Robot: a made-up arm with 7 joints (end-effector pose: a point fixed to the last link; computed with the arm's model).
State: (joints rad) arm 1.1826 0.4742 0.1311 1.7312 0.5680 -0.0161 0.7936
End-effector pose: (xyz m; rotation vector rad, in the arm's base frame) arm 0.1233 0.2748 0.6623 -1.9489 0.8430 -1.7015
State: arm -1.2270 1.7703 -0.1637 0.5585 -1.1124 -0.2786 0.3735
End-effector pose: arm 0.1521 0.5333 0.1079 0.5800 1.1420 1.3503
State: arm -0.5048 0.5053 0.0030 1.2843 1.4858 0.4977 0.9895
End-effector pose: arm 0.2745 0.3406 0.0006 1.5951 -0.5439 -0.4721
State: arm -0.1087 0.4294 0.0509 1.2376 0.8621 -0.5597 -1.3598
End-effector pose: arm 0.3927 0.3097 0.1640 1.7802 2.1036 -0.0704
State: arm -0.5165 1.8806 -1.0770 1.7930 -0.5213 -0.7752 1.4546
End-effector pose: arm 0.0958 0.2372 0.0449 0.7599 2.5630 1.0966
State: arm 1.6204 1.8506 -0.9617 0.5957 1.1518 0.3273 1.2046
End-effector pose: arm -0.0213 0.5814 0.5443 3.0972 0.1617 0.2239
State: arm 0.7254 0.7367 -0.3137 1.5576 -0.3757 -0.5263 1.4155
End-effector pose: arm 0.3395 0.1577 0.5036 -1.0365 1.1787 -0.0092
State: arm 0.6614 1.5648 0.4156 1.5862 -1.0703 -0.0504 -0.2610
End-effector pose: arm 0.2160 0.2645 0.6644 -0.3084 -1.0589 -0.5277
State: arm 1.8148 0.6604 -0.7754 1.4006 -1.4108 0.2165 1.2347
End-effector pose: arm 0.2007 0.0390 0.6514 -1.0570 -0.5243 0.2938
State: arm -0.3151 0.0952 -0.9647 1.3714 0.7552 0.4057 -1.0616
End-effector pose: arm 0.2364 -0.1267 0.0661 -2.3914 -0.0401 1.7587
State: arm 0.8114 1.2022 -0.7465 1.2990 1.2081 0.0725 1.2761
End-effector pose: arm 0.4021 0.3078 0.4247 -2.5003 1.8167 0.1452
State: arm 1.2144 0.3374 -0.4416 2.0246 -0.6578 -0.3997 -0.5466
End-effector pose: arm 0.1113 0.0057 0.5981 -1.1013 -0.3126 -2.4528
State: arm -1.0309 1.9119 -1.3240 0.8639 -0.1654 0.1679 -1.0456
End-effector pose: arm -0.0563 0.5655 0.1435 -0.1365 1.0407 0.4890
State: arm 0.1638 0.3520 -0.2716 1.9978 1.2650 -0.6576 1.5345
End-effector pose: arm 0.3663 0.1610 0.3749 1.3802 -1.8483 1.8572
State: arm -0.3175 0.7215 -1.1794 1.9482 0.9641 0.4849 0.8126
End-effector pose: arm 0.1873 -0.0528 0.1013 0.9435 -1.7808 -1.2231
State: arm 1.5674 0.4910 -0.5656 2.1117 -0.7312 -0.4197 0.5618
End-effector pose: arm 0.0094 0.0057 0.5759 -0.4501 0.0000 -1.4306
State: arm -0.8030 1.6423 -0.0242 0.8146 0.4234 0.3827 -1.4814
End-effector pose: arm 0.3237 0.5102 0.1138 -0.5360 -1.0436 0.0796
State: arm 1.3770 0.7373 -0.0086 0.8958 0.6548 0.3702 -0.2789
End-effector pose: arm 0.2591 0.3956 0.6400 2.6136 0.8422 0.5954
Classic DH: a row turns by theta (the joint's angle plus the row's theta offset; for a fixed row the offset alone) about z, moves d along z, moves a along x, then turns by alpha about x. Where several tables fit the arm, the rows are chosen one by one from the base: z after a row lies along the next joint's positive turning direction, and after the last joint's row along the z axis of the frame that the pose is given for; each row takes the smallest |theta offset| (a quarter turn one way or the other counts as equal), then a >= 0, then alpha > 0; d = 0 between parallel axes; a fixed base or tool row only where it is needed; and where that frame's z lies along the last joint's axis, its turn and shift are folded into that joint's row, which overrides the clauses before.
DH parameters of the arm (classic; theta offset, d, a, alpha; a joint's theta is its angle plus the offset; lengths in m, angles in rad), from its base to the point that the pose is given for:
base (fixed): 0 0.321 0.016 1.5708
joint 1: 1.5708 -0.145 0.025 1.5708
joint 2: -1.5708 0.037 0.009 -1.5708
joint 3: -1.5708 -0.145 0.027 1.5708
joint 4: 0 -0.023 0.005 -1.5708
joint 5: 0 -0.318 0.015 -1.5708
joint 6: 1.5708 0.012 0.026 -1.5708
joint 7: -0.6163 0 -0.0294 0
tool (fixed): 0.6163 -0.038 0 0

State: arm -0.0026 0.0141 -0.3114 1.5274 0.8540 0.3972 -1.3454
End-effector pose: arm 0.4413 0.0726 0.2228 2.3586 1.1053 -1.2640
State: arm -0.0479 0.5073 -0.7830 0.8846 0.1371 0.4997 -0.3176
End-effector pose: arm 0.2781 0.1207 -0.0509 -1.7714 0.1517 1.3941
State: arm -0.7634 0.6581 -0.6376 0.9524 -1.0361 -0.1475 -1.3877
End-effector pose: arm -0.0364 0.1789 -0.1355 -1.6945 0.4872 -0.0870
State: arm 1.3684 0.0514 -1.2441 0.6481 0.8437 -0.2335 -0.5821
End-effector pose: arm 0.4008 -0.0604 0.4191 -2.9214 0.0212 -0.6013
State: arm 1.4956 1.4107 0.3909 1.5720 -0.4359 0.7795 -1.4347
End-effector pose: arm -0.1201 0.3023 0.7375 -0.3651 2.8190 1.0112
